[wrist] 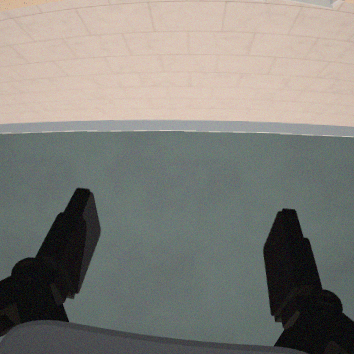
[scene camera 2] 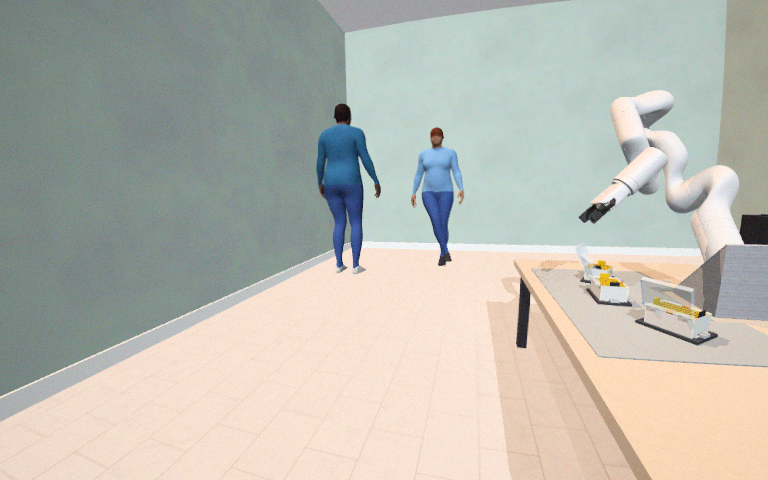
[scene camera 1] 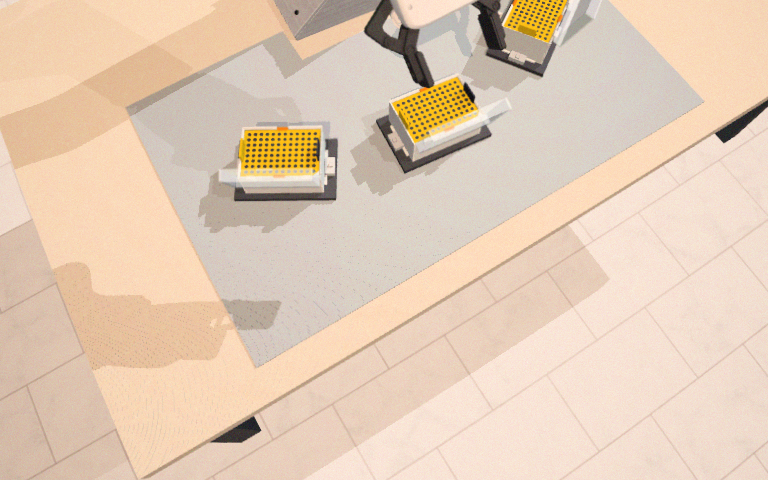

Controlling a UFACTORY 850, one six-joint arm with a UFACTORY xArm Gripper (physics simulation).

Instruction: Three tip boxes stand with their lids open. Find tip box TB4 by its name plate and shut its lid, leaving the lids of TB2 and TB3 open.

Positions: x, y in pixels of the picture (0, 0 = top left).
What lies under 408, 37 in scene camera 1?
My gripper.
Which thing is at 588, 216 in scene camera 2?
My gripper.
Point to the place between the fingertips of my gripper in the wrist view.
At 182, 219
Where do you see a clear lid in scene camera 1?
At 482, 117
